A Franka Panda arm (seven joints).
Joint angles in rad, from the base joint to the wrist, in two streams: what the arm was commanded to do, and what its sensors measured. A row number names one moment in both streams.
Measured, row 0:
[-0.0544, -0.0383, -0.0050, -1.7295, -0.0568, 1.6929, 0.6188]
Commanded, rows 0 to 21:
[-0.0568, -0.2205, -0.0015, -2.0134, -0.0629, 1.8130, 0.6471]
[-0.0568, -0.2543, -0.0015, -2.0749, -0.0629, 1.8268, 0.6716]
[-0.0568, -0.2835, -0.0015, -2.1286, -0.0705, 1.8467, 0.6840]
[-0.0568, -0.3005, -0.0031, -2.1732, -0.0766, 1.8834, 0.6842]
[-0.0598, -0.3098, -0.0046, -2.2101, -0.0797, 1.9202, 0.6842]
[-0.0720, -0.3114, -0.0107, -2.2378, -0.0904, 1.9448, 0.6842]
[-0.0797, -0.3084, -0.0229, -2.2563, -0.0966, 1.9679, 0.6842]
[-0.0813, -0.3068, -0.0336, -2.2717, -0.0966, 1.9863, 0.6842]
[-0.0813, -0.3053, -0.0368, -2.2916, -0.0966, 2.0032, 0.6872]
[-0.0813, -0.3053, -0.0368, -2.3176, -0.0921, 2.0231, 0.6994]
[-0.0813, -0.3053, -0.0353, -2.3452, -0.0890, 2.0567, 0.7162]
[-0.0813, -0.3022, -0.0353, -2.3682, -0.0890, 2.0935, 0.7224]
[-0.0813, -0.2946, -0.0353, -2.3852, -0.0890, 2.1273, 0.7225]
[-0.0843, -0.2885, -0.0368, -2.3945, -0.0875, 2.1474, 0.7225]
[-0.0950, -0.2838, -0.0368, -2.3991, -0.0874, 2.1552, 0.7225]
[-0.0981, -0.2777, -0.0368, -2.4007, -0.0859, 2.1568, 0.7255]
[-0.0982, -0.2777, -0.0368, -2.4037, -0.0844, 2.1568, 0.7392]
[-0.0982, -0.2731, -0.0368, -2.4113, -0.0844, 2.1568, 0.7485]
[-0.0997, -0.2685, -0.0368, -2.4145, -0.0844, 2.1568, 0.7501]
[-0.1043, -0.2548, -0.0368, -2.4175, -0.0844, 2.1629, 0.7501]
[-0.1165, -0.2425, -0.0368, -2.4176, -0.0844, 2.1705, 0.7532]
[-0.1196, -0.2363, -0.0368, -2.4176, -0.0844, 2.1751, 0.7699]
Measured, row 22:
[-0.0956, -0.2595, -0.0439, -2.4076, -0.0796, 2.1402, 0.7339]
